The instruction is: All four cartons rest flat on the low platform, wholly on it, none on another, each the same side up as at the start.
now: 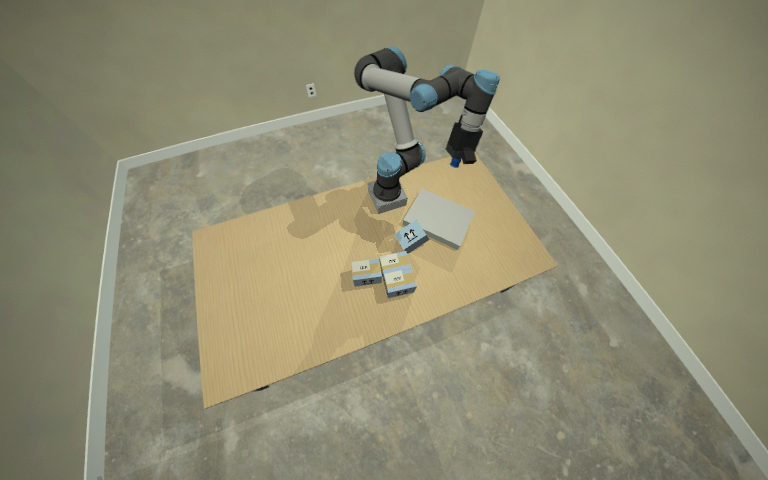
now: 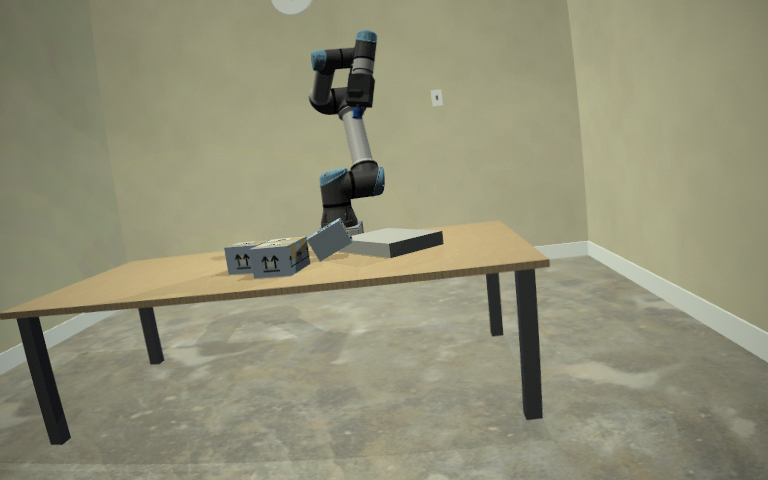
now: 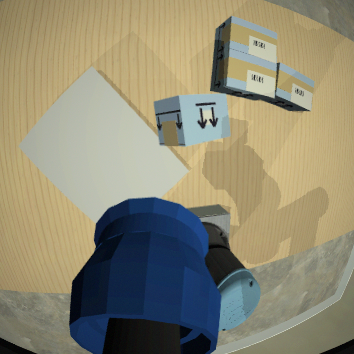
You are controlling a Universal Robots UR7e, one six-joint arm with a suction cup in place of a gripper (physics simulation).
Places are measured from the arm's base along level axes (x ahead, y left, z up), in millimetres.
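Pixels of known places: end effector, tool point: (image 1: 454, 165) (image 2: 357, 117) (image 3: 150, 247); arm's base, origin of the base link: (image 1: 387, 190).
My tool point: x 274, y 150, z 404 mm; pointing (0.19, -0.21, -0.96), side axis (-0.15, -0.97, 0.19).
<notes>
Ahead of a thing's pixels: the offset from my tool point to its top centre. Level surfaces: height alone.
The low grey platform {32 mm back, 56 mm left, 429 mm down} (image 1: 444, 217) (image 2: 390, 236) (image 3: 95, 150) lies on the table and bears no carton lying flat. One carton {38 mm ahead, 145 mm right, 344 mm down} (image 1: 411, 236) (image 2: 329, 241) (image 3: 200, 122) is tilted against the platform's edge, low edge on the table, arrow-marked side facing up. Three cartons lie flat on the table, label side up: a front one {230 mm ahead, 298 mm right, 381 mm down} (image 1: 400, 286) (image 2: 271, 262) (image 3: 250, 41), one {142 mm ahead, 284 mm right, 381 mm down} (image 1: 395, 262) (image 3: 250, 72) touching behind it, and a left one {124 mm ahead, 420 mm right, 381 mm down} (image 1: 367, 272) (image 2: 239, 260) (image 3: 295, 87) beside that. My gripper (image 1: 454, 163) (image 2: 357, 114) (image 3: 151, 207), a blue suction cup, hangs high above the table, open and holding nothing.
The wooden table {477 mm down} (image 1: 271, 294) (image 2: 141, 280) (image 3: 40, 60) carries everything. The robot's base (image 1: 388, 200) (image 3: 217, 215) stands at its back edge, close to the platform and the tilted carton. Walls (image 1: 215, 67) (image 2: 226, 141) stand behind the table.
</notes>
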